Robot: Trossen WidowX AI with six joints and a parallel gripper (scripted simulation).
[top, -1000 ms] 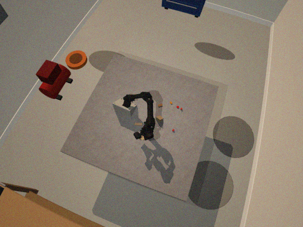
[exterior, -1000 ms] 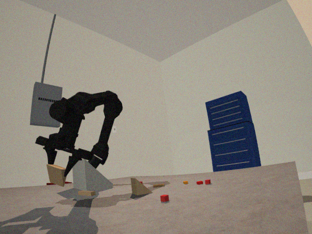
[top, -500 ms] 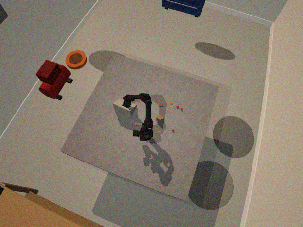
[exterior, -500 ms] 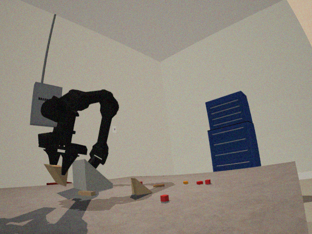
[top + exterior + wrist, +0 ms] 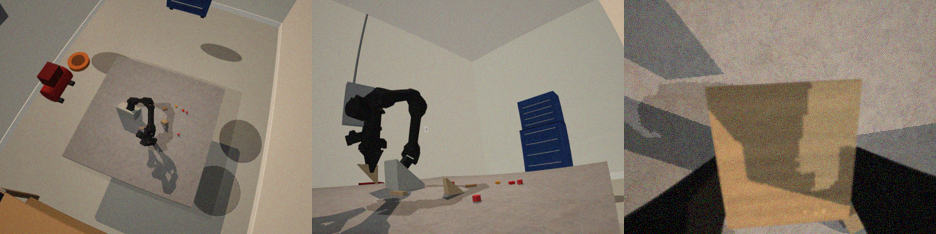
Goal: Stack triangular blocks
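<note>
My gripper tip is now 420 mm to the right of the flat tan bar, 100 mm above it and 30 mm past it. Also, from my gripper tip: small orange cube 510 mm to the left, 90 mm below, 60 mm ahead.
</note>
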